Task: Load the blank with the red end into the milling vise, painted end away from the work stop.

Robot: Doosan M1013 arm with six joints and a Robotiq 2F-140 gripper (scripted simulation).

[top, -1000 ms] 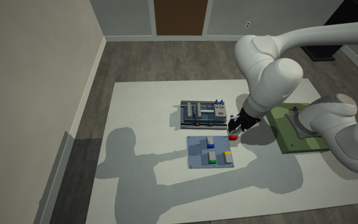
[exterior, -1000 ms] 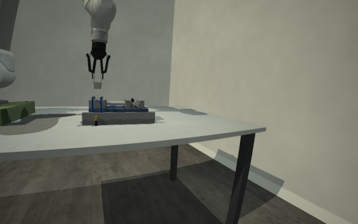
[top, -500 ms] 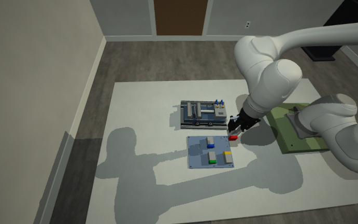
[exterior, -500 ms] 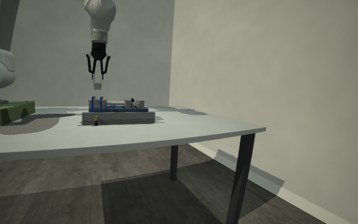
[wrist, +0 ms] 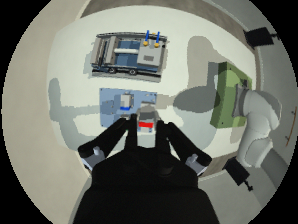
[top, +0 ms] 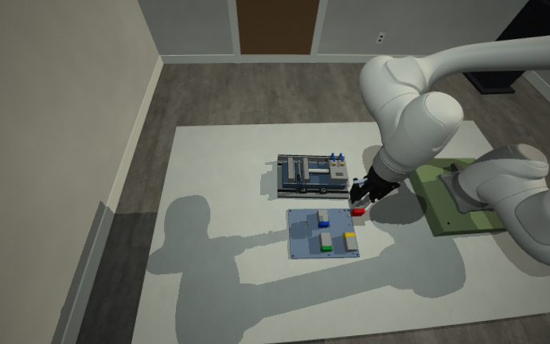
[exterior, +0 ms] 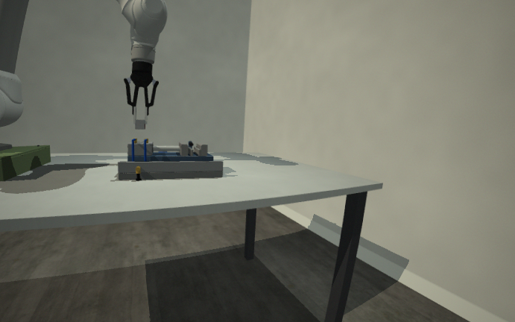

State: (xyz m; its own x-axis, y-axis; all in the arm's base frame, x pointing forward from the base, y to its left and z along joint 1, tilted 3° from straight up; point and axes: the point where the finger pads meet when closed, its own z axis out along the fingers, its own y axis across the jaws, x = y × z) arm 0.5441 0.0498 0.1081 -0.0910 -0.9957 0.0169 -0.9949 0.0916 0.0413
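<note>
My gripper is now 30 mm above the red-ended blank. Also, from my hand: yellow-ended blank: 10 mm ahead, 90 mm to the left, 160 mm below; then blue-ended blank: 90 mm ahead, 10 mm to the right, 160 mm below; then green-ended blank: 100 mm ahead, 80 mm to the left, 160 mm below.
</note>
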